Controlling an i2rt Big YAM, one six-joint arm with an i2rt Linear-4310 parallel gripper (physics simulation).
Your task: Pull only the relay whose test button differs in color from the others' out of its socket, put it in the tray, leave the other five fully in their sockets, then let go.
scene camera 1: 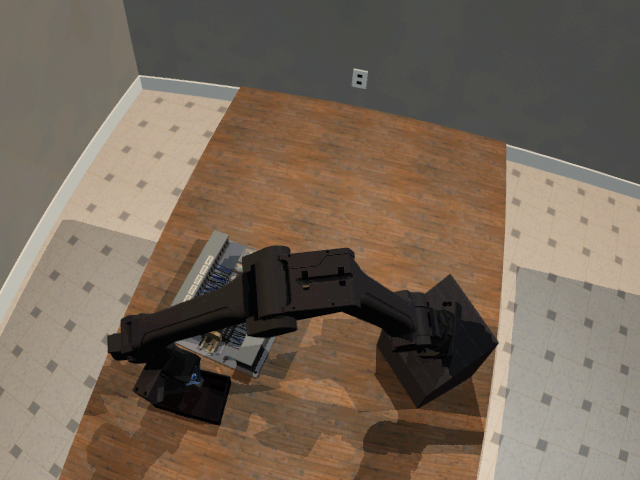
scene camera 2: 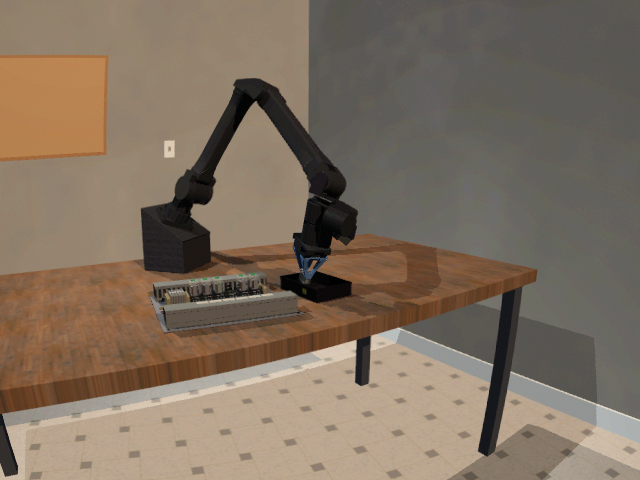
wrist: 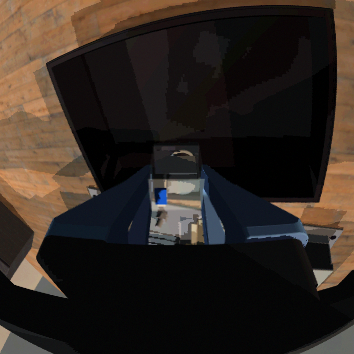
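Where they show: gripper, between the fingertips: (scene camera 1: 194, 379) (scene camera 2: 305, 276) (wrist: 175, 173); arm's base, origin of its link: (scene camera 1: 436, 328) (scene camera 2: 173, 220).
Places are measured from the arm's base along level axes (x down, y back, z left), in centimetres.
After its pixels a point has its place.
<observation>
My gripper (scene camera 2: 306, 278) {x 11.1, y -48.3, z 21.1 cm} (wrist: 175, 173) {x 11.1, y -48.3, z 21.1 cm} is shut on a relay with a clear housing (wrist: 183, 188) {x 9.5, y -49.2, z 21.4 cm} and a blue test button (wrist: 160, 196) {x 9.0, y -48.1, z 21.2 cm}. The relay's dark base points away from the fingers. In scene camera 2 the relay's lower end is low at the near left side of the black tray (scene camera 1: 224, 400) {x 13.8, y -40.9, z 23.1 cm} (scene camera 2: 333, 292) {x 13.8, y -56.8, z 23.9 cm} (wrist: 325, 100) {x 12.4, y -56.4, z 25.2 cm}, close to the rim; whether it touches the tray floor is hidden. Several relays with green buttons (scene camera 2: 217, 277) {x 8.6, y -46.5, z -2.4 cm} stand in a row on the panel (scene camera 2: 232, 310) {x 12.9, y -59.2, z -4.1 cm}. In scene camera 1 the arm covers most of that row.
The panel, with grey wire ducts, wiring and tan terminal blocks (scene camera 1: 210, 342) (scene camera 2: 176, 296) {x 11.3, y -48.3, z -13.5 cm}, lies right beside the tray. The arm's black base block (scene camera 1: 439, 346) {x -1.5, y 1.2, z 4.7 cm} (scene camera 2: 175, 242) {x 5.7, y -9.3, z -2.3 cm} stands at the other end of the wooden table (scene camera 1: 356, 186) {x 15.6, y -25.9, z -46.4 cm} (scene camera 2: 77, 330) {x 15.6, y -49.3, z -37.8 cm}.
</observation>
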